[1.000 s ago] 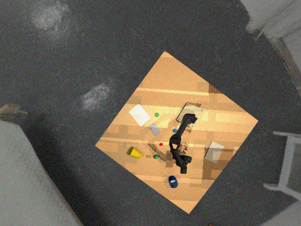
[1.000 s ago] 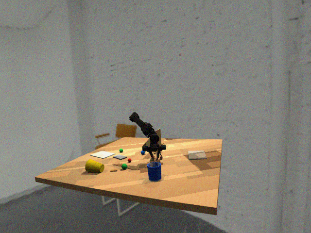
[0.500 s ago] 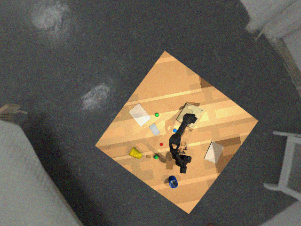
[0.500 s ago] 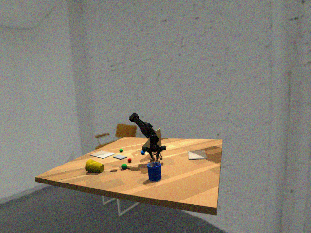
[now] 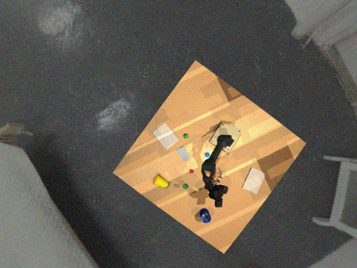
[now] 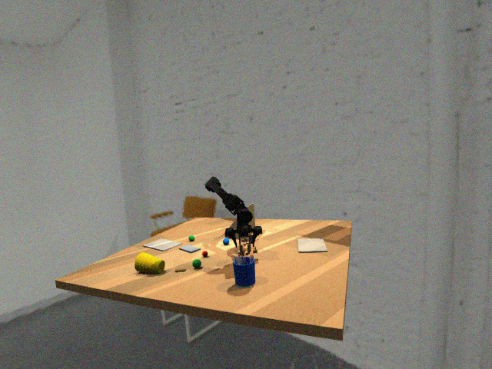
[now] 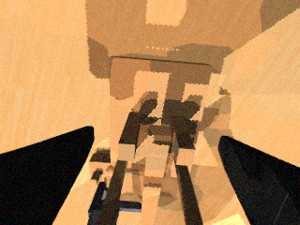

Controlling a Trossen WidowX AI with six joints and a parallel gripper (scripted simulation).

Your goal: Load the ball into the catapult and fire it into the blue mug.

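My gripper tip is now 3 cm short of the red ball, 22 cm to the left of it and 4 cm above it. From my gripper tip the other things lie so: blue ball 18 cm behind, 19 cm to the right, 4 cm below; blue mug 28 cm ahead, 10 cm to the left, 3 cm below; catapult 6 cm behind, 1 cm to the right.
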